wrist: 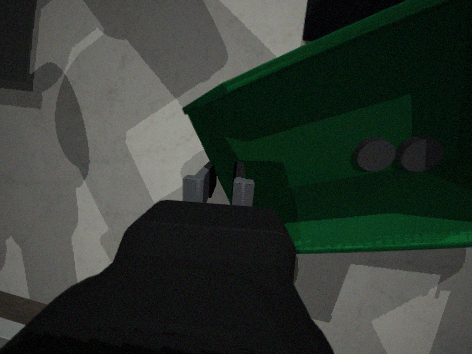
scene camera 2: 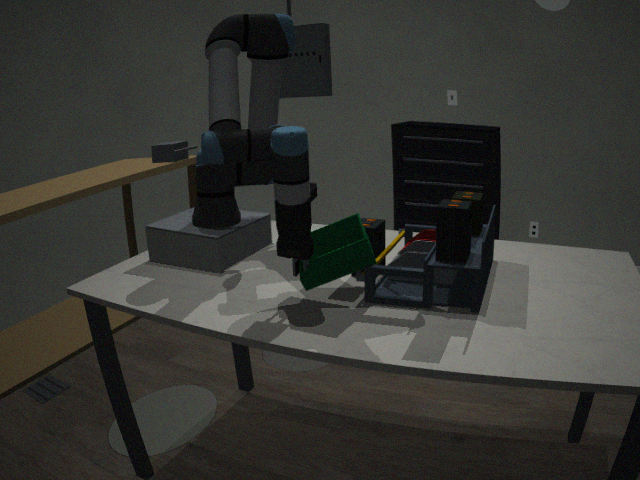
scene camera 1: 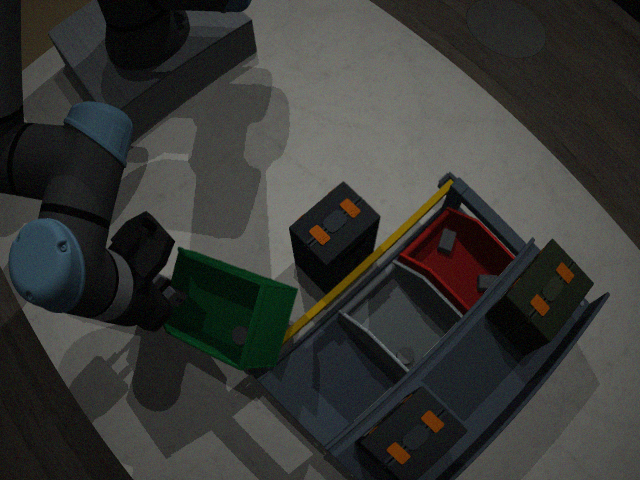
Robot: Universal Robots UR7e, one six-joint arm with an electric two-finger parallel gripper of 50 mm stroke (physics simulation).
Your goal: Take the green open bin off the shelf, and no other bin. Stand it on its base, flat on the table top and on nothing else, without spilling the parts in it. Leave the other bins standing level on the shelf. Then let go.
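Pixels of known places: gripper, fingertip midpoint: (wrist: 225,173) (scene camera 2: 301,274) (scene camera 1: 175,293); arm's base at its link origin: (scene camera 2: 216,221) (scene camera 1: 147,36).
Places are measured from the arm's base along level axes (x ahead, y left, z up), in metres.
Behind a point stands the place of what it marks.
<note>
The green bin (scene camera 1: 276,325) {x 0.532, y -0.109, z 0.024 m} (scene camera 2: 336,253) {x 0.495, y -0.199, z 0.018 m} (wrist: 340,115) {x 0.475, y -0.127, z -0.020 m} is off the shelf and tilted: its end at the gripper is low, its far end raised beside the shelf's near corner. Whether it touches the shelf (scene camera 1: 470,206) {x 0.558, y 0.192, z -0.019 m} (scene camera 2: 488,258) {x 0.774, y 0.210, z -0.091 m} I cannot tell. My gripper (scene camera 1: 170,294) {x 0.400, y -0.189, z -0.047 m} (scene camera 2: 300,266) {x 0.400, y -0.189, z -0.047 m} (wrist: 225,173) {x 0.400, y -0.189, z -0.047 m} is shut on the wall at the bin's low end. Two dark round parts, a left one (wrist: 376,154) {x 0.505, y -0.149, z -0.015 m} and a right one (wrist: 421,154) {x 0.531, y -0.144, z -0.008 m}, lie inside. The red bin (scene camera 1: 465,258) {x 0.599, y 0.164, z -0.091 m} (scene camera 2: 422,235) {x 0.574, y 0.182, z -0.036 m} and the grey bin (scene camera 1: 403,320) {x 0.608, y 0.036, z -0.091 m} stand on the shelf.
A black case with orange latches (scene camera 1: 336,222) {x 0.479, y 0.021, z 0.032 m} (scene camera 2: 379,232) {x 0.511, y 0.012, z 0.011 m} stands on the table (scene camera 1: 336,118) {x 0.300, y 0.168, z -0.100 m} (scene camera 2: 568,310) {x 1.037, y -0.079, z -0.100 m} between bin and shelf's yellow bar (scene camera 1: 372,258) {x 0.525, y 0.044, z -0.035 m} (scene camera 2: 390,248) {x 0.530, y 0.041, z -0.038 m}. Two more cases (scene camera 1: 553,289) {x 0.718, y 0.148, z 0.099 m} (scene camera 1: 413,434) {x 0.727, y -0.082, z 0.124 m} stand at the shelf's rear. The robot's grey base block (scene camera 1: 191,72) {x 0.101, y 0.026, z -0.041 m} (scene camera 2: 206,242) {x 0.070, y -0.134, z -0.020 m} is behind.
</note>
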